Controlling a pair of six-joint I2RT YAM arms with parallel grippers.
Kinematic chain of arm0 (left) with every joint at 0, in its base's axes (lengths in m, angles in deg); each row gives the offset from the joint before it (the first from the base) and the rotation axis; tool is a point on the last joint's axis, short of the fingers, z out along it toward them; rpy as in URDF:
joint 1: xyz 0 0 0.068 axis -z
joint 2: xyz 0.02 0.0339 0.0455 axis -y
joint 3: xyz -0.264 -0.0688 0 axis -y
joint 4: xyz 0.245 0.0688 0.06 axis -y
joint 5: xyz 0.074 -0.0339 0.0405 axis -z
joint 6: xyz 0.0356 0 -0.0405 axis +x
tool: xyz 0 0 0 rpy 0 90 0
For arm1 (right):
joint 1: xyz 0 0 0.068 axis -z
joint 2: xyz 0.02 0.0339 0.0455 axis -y
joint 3: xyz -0.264 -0.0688 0 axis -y
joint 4: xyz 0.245 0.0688 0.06 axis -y
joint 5: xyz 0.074 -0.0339 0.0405 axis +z
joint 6: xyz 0.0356 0 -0.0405 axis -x
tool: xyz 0 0 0 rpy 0 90 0
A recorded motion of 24 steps. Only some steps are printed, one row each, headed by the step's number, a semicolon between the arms.
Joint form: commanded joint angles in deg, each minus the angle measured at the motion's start. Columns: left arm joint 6, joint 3, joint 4, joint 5, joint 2, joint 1; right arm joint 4, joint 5, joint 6, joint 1, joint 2, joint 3.
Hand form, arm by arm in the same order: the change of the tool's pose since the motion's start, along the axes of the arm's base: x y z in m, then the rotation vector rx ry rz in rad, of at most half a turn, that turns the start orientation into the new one. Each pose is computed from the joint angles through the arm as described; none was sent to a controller.
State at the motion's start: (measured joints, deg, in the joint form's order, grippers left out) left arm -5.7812 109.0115 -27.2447 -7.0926 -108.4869 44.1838; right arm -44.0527 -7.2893 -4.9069 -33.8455 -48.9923 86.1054
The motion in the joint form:
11: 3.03 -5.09 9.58 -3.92 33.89 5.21; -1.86 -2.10 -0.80 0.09 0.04 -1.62
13: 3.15 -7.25 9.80 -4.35 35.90 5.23; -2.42 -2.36 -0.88 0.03 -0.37 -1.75
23: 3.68 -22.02 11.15 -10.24 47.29 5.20; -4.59 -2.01 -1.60 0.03 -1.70 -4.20
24: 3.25 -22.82 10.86 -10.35 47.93 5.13; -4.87 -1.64 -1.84 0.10 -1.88 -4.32
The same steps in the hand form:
11: -0.1609 0.1292 0.1854 -0.4394 -0.4977 -0.0255; 0.0042 0.0010 -0.0110 -0.0255 0.0527 -0.0399
13: -0.1663 0.1357 0.1824 -0.4379 -0.5002 -0.0185; 0.0065 0.0025 -0.0134 -0.0359 0.0686 -0.0436
23: -0.1886 0.1674 0.1467 -0.3899 -0.4898 0.0823; 0.0181 0.0105 -0.0318 -0.0834 0.1596 -0.0407
24: -0.1897 0.1691 0.1439 -0.3894 -0.4810 0.0861; 0.0191 0.0113 -0.0333 -0.0842 0.1706 -0.0366

